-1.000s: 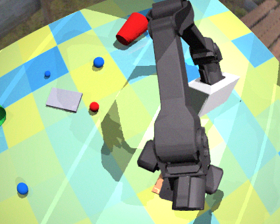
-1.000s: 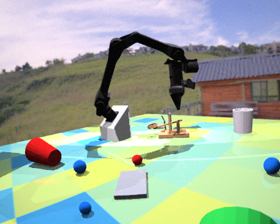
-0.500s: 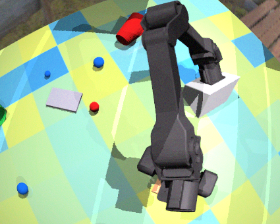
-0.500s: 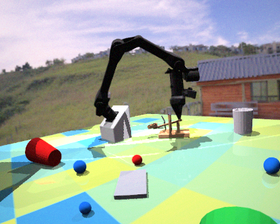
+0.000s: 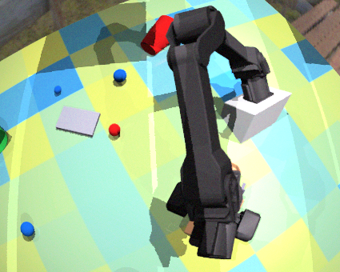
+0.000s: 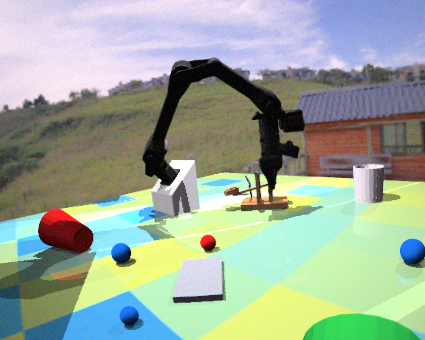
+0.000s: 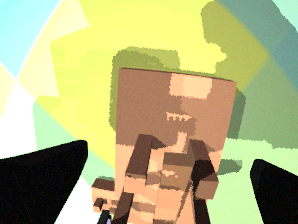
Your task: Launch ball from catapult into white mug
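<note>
My gripper tip is now 40 mm past the catapult frame, 30 mm to the left of it and 20 mm below it. The rest, counted from my gripper tip: wooden catapult: 60 mm behind, 30 mm to the right, 10 mm below; red ball: 80 mm ahead, 330 mm to the right, 40 mm below; mug: 240 mm ahead, 160 mm to the left, 30 mm below.
</note>
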